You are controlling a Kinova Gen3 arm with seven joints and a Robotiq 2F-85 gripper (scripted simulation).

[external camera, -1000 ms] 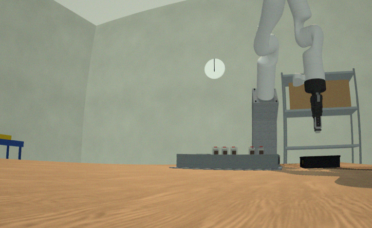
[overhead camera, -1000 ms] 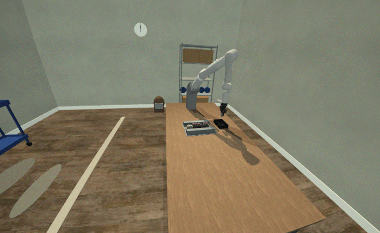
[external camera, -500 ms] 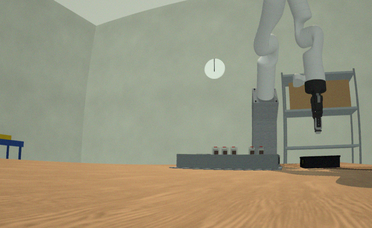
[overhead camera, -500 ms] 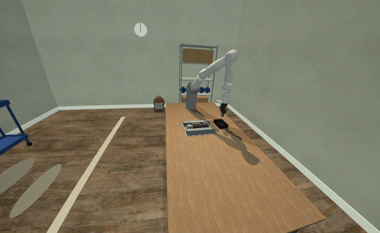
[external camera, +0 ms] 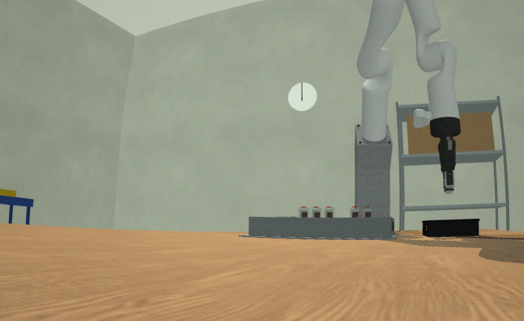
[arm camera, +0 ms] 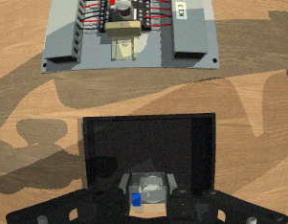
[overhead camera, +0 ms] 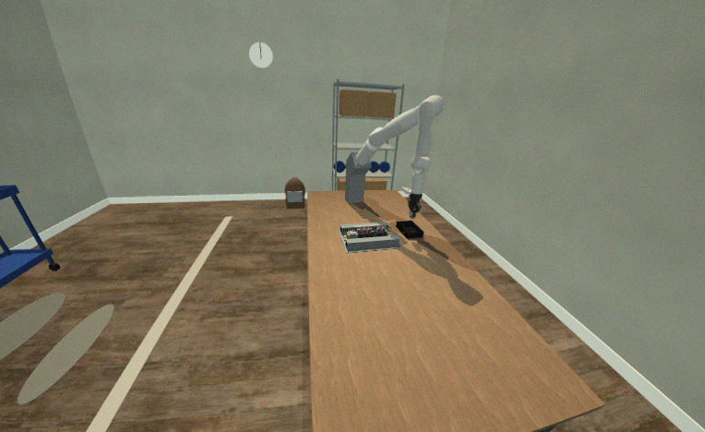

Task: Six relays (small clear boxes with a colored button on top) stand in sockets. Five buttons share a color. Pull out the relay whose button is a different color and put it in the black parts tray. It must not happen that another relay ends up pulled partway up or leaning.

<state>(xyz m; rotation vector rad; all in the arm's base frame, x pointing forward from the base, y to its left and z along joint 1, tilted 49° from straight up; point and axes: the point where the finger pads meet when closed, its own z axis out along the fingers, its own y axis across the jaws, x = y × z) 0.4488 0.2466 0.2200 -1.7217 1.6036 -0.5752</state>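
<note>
Now: the black parts tray 110 mm below my hand.
</note>
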